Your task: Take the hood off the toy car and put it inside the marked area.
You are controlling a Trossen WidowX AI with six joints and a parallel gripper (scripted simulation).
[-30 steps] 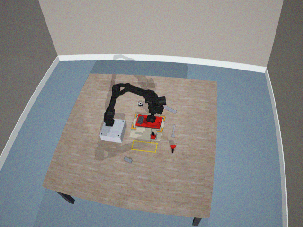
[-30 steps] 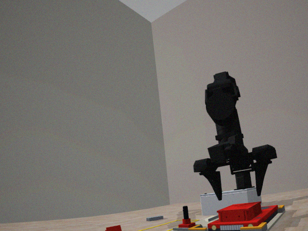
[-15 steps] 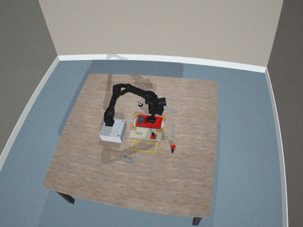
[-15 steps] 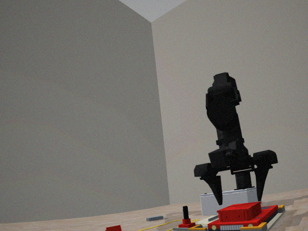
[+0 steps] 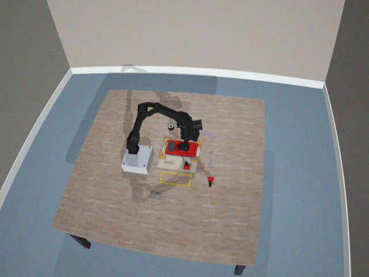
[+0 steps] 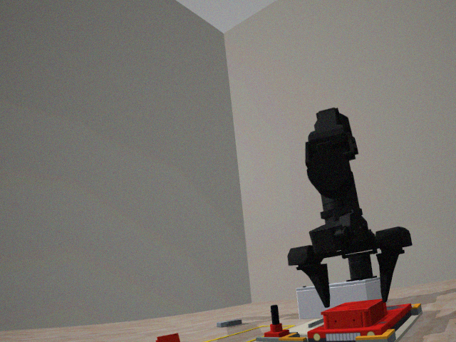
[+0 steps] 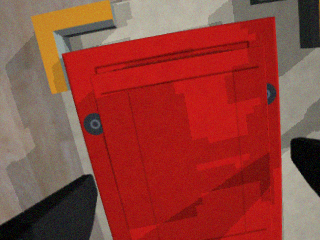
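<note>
The red hood is 1 cm below my gripper tip. Round my gripper tip: black wheel 19 cm to the left, 15 cm behind, 4 cm below.
</note>
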